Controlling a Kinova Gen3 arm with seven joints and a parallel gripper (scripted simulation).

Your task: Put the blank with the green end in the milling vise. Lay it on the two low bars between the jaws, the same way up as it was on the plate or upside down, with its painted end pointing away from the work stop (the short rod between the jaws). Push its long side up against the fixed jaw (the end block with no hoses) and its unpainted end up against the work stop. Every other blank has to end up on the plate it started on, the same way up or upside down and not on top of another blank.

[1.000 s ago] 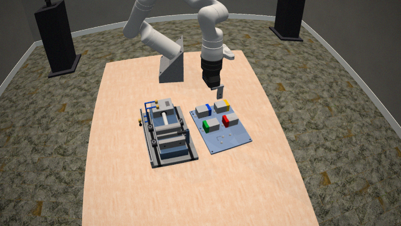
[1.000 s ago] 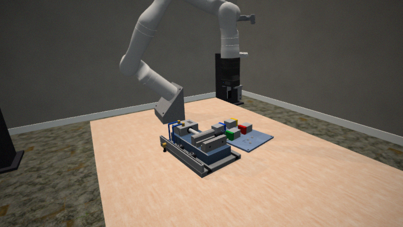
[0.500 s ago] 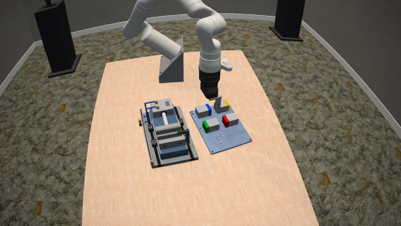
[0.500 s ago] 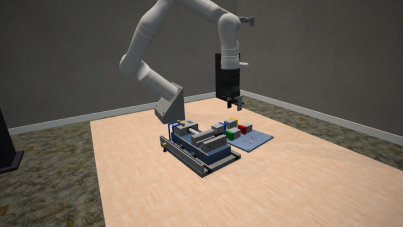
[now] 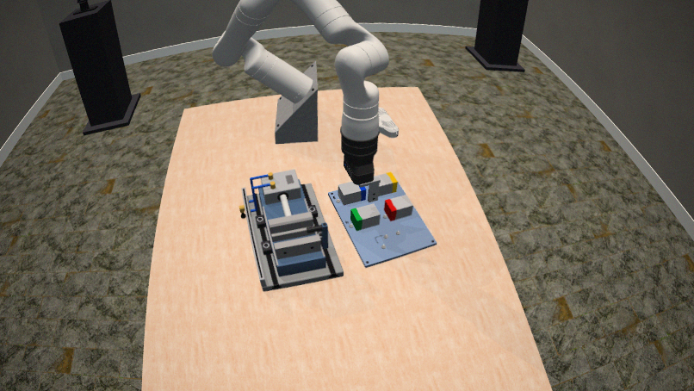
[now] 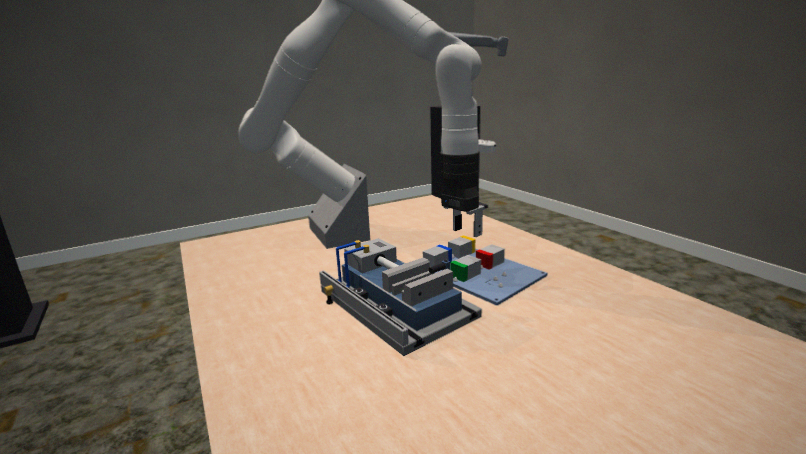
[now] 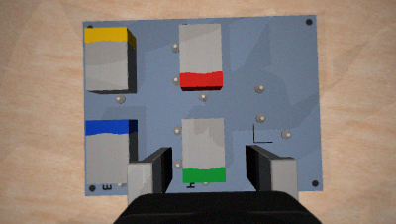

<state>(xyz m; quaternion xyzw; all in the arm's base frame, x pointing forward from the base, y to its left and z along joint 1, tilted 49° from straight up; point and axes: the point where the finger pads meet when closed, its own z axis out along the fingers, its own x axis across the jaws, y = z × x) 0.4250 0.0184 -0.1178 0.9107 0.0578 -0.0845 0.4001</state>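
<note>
Right now my hand is 10 cm above the green-ended blank. From my hand the other things lie so: blue plate: 1 cm behind, 4 cm to the left, 13 cm below; red-ended blank: 2 cm behind, 9 cm to the left, 10 cm below; blue-ended blank: 9 cm behind, 2 cm to the right, 10 cm below.
</note>
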